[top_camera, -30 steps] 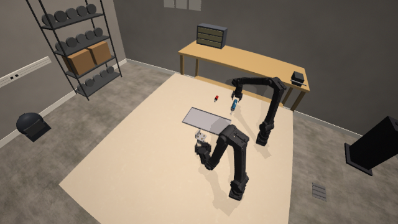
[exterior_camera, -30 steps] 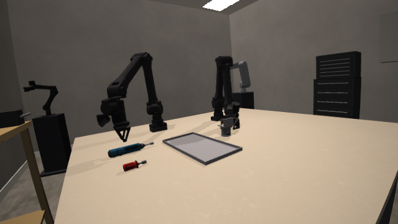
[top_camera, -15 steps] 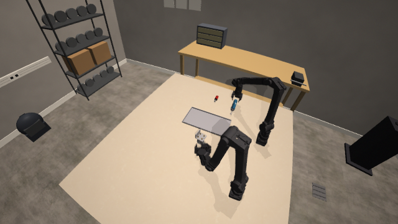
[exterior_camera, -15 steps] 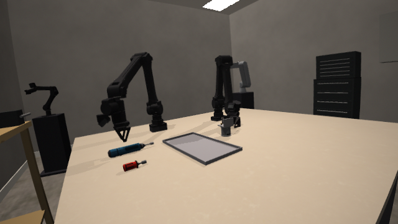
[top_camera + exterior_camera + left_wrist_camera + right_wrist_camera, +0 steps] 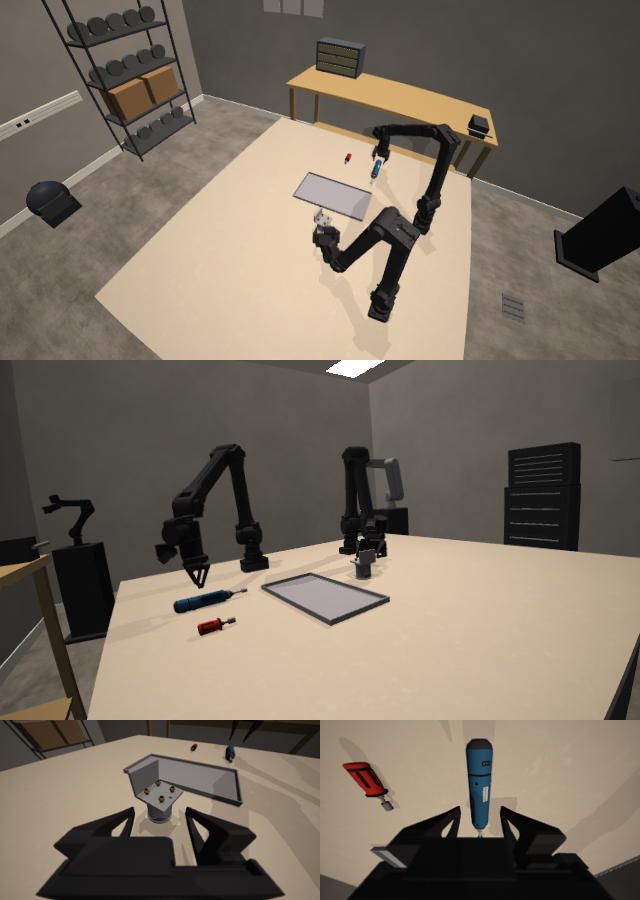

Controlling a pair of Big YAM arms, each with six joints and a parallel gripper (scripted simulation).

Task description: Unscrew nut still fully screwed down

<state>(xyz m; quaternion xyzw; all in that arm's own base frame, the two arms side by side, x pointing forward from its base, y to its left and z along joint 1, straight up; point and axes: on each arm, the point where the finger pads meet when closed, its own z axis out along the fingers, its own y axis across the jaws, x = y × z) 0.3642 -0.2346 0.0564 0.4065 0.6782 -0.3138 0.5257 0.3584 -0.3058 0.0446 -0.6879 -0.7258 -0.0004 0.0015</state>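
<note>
My left hand is 4 cm short of the bracket and 4 cm to the left of it. Round my left hand: red-handled tool (20 cm ahead, 59 cm to the right, 6 cm below); then grey tray (11 cm ahead, 26 cm to the right, 7 cm below); then joint module (4 cm ahead, 4 cm to the right, 4 cm below).
</note>
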